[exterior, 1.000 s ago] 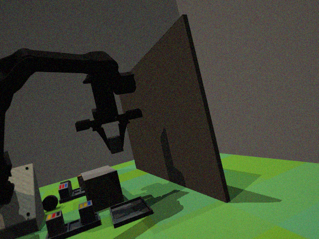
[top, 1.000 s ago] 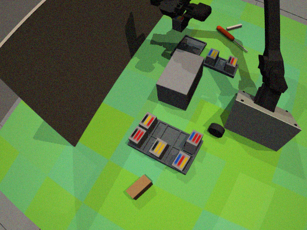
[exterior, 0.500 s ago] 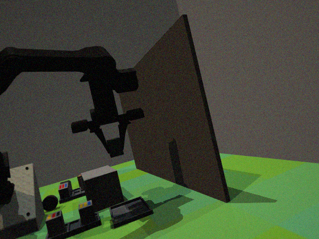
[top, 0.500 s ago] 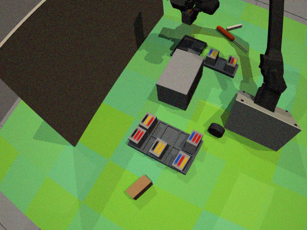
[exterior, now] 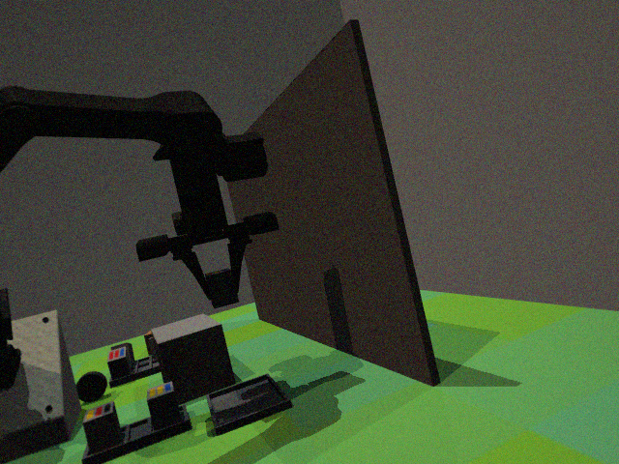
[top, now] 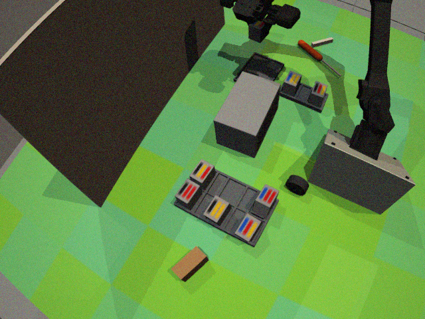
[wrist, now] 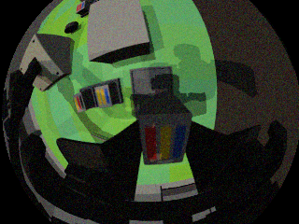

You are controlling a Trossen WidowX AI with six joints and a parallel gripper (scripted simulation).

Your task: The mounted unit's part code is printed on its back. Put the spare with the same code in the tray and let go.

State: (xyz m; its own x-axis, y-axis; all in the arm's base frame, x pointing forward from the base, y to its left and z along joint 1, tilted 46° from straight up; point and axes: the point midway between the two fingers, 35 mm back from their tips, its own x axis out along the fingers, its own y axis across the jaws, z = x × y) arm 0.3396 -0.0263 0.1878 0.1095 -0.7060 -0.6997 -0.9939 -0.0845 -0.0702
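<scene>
My gripper tip is 15 cm above the tray. Round my gripper tip: rack (15 cm below, 15 cm behind); then mounted unit (18 cm to the left, 10 cm below, 7 cm behind); then tall dark panel (20 cm to the left, 16 cm ahead, 7 cm above).
</scene>
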